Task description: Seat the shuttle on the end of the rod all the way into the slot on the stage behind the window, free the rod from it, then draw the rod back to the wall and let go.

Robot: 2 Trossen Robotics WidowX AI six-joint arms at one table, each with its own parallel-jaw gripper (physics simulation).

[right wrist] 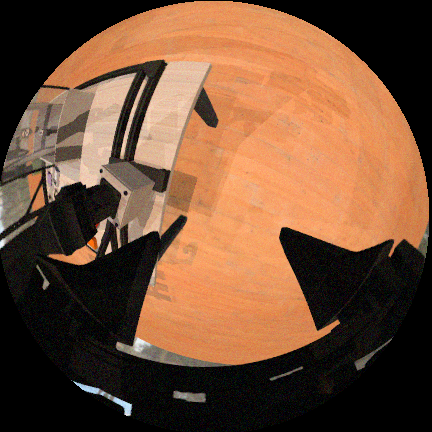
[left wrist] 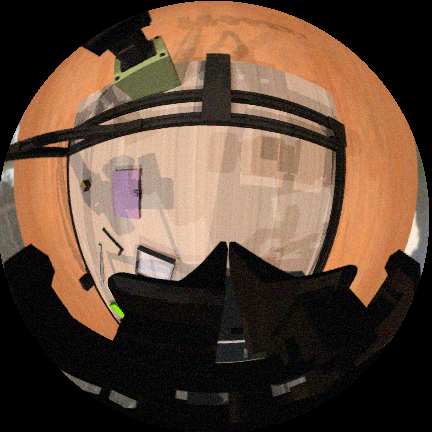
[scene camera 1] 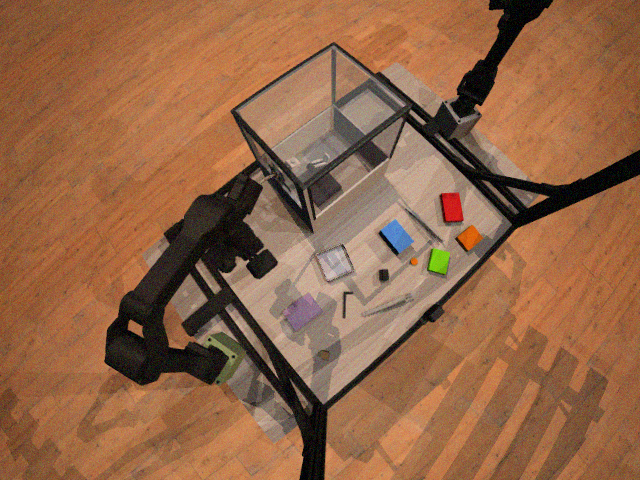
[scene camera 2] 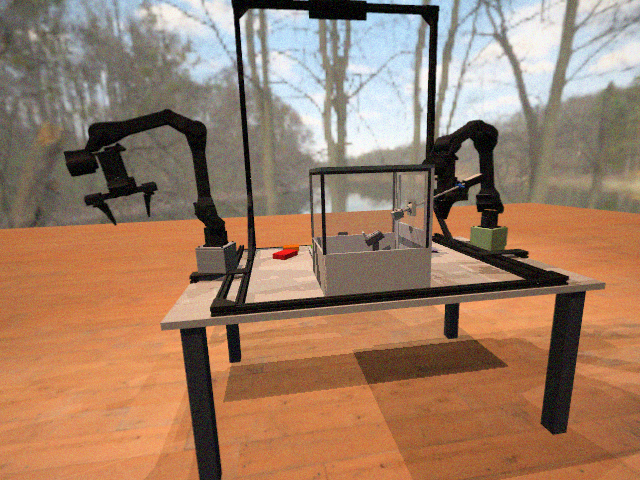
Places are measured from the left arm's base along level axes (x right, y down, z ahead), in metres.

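Pixels of known places: left gripper, between the fingertips: [left wrist: 226, 246] [scene camera 1: 253, 248] [scene camera 2: 444, 219]; right gripper, between the fingertips: [right wrist: 221, 235] [scene camera 2: 133, 221]; left arm's base, origin of its link: [left wrist: 136, 54] [scene camera 1: 213, 360] [scene camera 2: 489, 226]; right arm's base, origin of its link: [right wrist: 107, 197] [scene camera 1: 462, 108] [scene camera 2: 216, 244].
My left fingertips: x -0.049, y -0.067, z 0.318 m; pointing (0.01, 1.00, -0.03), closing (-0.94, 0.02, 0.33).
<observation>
For each thing: its top centre in the pictures, then the offset to it from my left fingertips. "pt": a spot on its surface instead.
- thin rod, a spot on its surface: [scene camera 1: 269, 177] pt dx -0.042, dy -0.070, dz +0.167 m
- grey shuttle, centre of its top: [scene camera 1: 291, 161] [scene camera 2: 397, 208] dx -0.023, dy -0.059, dz +0.236 m
- purple block, centre of its top: [left wrist: 123, 194] [scene camera 1: 301, 311] dx +0.179, dy +0.150, dz -0.083 m
- small tray, a spot on its surface: [scene camera 1: 322, 269] pt dx +0.168, dy +0.143, dz +0.057 m
- blue block, centre of its top: [scene camera 1: 397, 235] dx +0.314, dy +0.123, dz +0.257 m
- black hex key, centre of its top: [left wrist: 110, 242] [scene camera 1: 348, 304] dx +0.287, dy +0.157, dz +0.005 m
The thin rod [scene camera 2: 445, 192] [scene camera 1: 269, 177] slopes through the window wall; its blue ring and pale handle show outside in scene camera 2. The grey shuttle [scene camera 2: 397, 213] is on the rod's inner end, above and apart from the tilted stage [scene camera 2: 373, 238]; its slot is too small to make out. My left gripper [left wrist: 226, 246] points down outside the window, fingertips nearly together. In scene camera 2 the rod crosses in front of that gripper, and no rod shows between the tips in the left wrist view. My right gripper [right wrist: 221, 235] [scene camera 2: 130, 217] is wide open and empty, beyond the table's edge.
The glass case [scene camera 1: 268, 93] [scene camera 2: 374, 271] has a black frame. A purple block [scene camera 1: 302, 311] [left wrist: 127, 194], a small tray [scene camera 1: 320, 271], a blue block [scene camera 1: 396, 236] and red [scene camera 1: 451, 207], orange [scene camera 1: 469, 238] and green blocks [scene camera 1: 439, 261] lie on the table, with a black hex key [scene camera 1: 344, 304].
</observation>
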